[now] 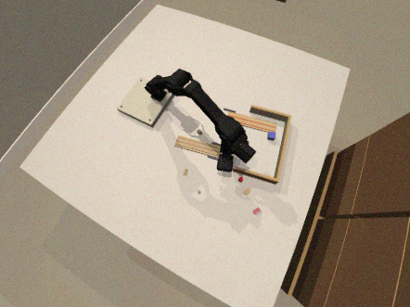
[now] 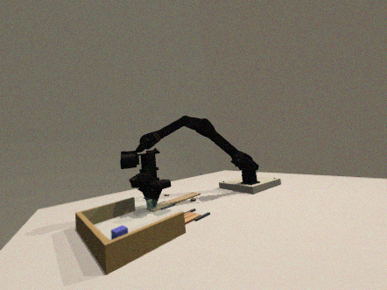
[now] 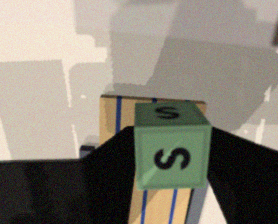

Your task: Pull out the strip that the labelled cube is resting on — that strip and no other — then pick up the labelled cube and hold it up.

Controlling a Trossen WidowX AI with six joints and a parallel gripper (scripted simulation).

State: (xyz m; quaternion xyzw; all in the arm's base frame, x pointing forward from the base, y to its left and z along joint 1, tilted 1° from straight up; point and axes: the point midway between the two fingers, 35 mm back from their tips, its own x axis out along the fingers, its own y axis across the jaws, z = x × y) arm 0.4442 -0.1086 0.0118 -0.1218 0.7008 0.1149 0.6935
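The red ball is 110 mm ahead of my gripper tip and 70 mm to the right of it. The rest, counted from my gripper tip: grey ball (200 mm to the right, 30 mm behind, 10 mm below); pink block (220 mm ahead, 150 mm to the right, 10 mm below).
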